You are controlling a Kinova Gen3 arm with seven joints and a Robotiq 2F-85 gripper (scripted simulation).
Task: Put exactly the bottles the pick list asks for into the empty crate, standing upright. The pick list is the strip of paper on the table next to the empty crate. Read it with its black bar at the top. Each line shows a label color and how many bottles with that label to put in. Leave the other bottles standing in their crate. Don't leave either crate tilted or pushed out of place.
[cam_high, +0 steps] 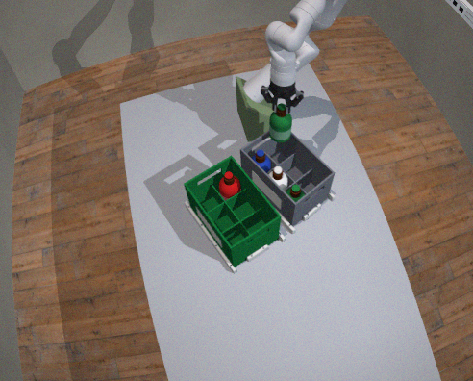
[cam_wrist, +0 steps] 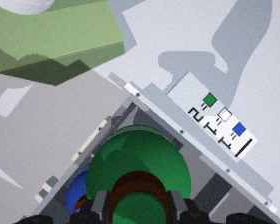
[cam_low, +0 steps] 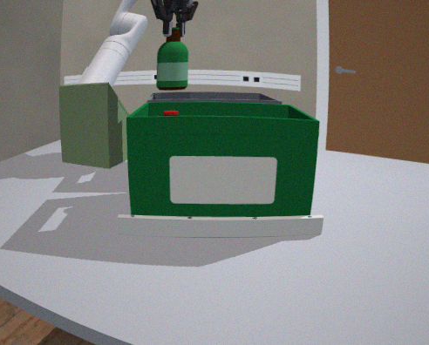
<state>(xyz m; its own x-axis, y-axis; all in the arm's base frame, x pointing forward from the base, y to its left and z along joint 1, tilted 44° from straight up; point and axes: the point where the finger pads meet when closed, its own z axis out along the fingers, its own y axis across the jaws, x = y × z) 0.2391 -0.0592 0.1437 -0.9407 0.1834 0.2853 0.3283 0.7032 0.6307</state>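
The blue-label bottle is 4 cm ahead of my hand, 8 cm to the right of it and 25 cm below it. The rest, counted from my hand: grey crate (10 cm ahead, 1 cm to the left, 25 cm below); then white-label bottle (12 cm ahead, 3 cm to the right, 25 cm below); then red-label bottle (11 cm ahead, 19 cm to the right, 25 cm below).
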